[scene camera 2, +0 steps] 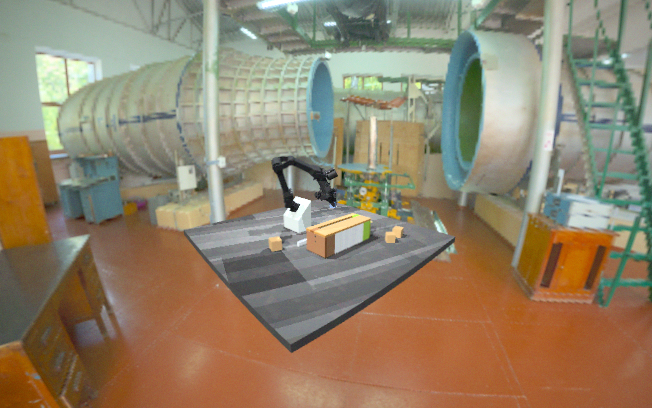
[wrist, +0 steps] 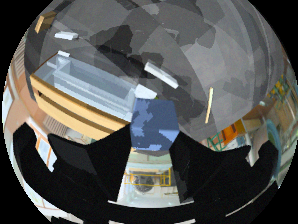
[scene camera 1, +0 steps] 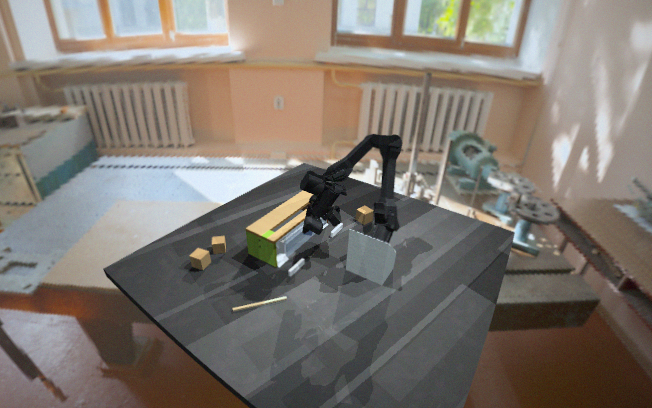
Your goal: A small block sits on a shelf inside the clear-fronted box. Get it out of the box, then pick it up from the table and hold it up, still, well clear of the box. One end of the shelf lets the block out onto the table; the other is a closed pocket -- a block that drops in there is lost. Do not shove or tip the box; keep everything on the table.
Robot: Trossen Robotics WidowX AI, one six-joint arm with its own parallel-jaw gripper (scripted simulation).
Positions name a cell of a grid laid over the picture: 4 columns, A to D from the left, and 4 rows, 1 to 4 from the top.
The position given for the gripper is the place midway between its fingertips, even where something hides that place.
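Observation:
A small blue block (wrist: C3) is present, as is a box (scene camera 1: B3) (scene camera 2: B3) (wrist: B2). The gripper (scene camera 1: B3) (wrist: C3) is visible too.

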